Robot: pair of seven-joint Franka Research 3 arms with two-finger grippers.
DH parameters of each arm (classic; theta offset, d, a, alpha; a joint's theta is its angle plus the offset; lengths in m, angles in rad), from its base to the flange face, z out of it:
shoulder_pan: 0 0.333 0 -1.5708
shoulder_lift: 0 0 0 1.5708
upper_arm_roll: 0 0.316 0.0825 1.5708
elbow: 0 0 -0.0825 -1.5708
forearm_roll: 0 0.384 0 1.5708
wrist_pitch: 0 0 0.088 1.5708
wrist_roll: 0 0.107 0 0
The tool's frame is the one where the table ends.
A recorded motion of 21 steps. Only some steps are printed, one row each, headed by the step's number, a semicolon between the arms.
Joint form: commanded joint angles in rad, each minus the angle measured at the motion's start. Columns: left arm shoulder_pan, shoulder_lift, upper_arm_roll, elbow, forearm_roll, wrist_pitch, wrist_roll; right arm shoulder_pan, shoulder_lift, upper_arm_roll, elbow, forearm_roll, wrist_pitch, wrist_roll.
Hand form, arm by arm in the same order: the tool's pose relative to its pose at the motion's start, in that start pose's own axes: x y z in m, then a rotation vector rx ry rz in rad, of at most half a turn. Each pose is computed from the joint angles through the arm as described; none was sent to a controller.
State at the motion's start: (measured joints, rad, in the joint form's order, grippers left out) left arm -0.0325 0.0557 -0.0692 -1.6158 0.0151 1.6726 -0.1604; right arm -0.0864 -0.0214 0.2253 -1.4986 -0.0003 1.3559 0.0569
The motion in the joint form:
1: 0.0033 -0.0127 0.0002 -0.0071 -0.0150 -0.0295 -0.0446; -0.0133 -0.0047 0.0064 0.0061 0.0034 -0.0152 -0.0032
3: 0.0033 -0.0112 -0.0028 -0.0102 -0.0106 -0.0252 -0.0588; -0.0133 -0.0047 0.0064 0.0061 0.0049 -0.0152 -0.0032
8: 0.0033 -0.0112 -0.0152 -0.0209 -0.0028 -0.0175 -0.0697; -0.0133 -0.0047 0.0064 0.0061 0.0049 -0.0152 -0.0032
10: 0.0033 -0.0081 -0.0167 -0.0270 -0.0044 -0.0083 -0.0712; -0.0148 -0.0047 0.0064 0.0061 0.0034 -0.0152 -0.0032
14: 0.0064 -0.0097 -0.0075 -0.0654 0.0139 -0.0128 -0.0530; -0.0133 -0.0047 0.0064 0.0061 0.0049 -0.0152 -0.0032
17: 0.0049 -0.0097 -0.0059 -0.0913 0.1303 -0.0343 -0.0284; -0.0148 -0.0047 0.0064 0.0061 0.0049 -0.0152 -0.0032
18: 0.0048 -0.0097 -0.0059 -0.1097 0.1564 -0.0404 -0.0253; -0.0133 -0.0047 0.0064 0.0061 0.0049 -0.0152 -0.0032
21: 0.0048 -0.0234 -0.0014 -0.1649 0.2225 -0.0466 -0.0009; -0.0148 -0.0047 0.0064 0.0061 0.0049 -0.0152 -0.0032
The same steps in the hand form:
1: -0.0066 -0.0014 -0.0013 -0.0095 -0.0261 -0.0494; -0.0035 0.0030 -0.0035 0.0027 -0.0047 0.0031
3: -0.0062 -0.0001 0.0006 -0.0052 -0.0257 -0.0602; -0.0036 0.0028 -0.0035 0.0042 -0.0048 0.0027
8: -0.0071 0.0061 0.0049 0.0027 -0.0270 -0.0579; -0.0036 0.0028 -0.0035 0.0042 -0.0048 0.0027
10: -0.0060 0.0073 0.0088 0.0009 -0.0274 -0.0580; -0.0035 0.0038 -0.0035 0.0029 -0.0048 0.0045
14: -0.0086 -0.0017 0.0266 0.0266 -0.0647 -0.0493; -0.0036 0.0028 -0.0035 0.0042 -0.0048 0.0027
17: -0.0115 -0.0139 0.0396 0.1478 -0.0913 -0.0098; -0.0035 0.0036 -0.0035 0.0044 -0.0048 0.0042
18: -0.0137 -0.0168 0.0483 0.1773 -0.1110 -0.0021; -0.0036 0.0028 -0.0035 0.0042 -0.0048 0.0027
21: -0.0221 -0.0269 0.0654 0.2486 -0.1497 0.0309; -0.0035 0.0036 -0.0035 0.0044 -0.0048 0.0042

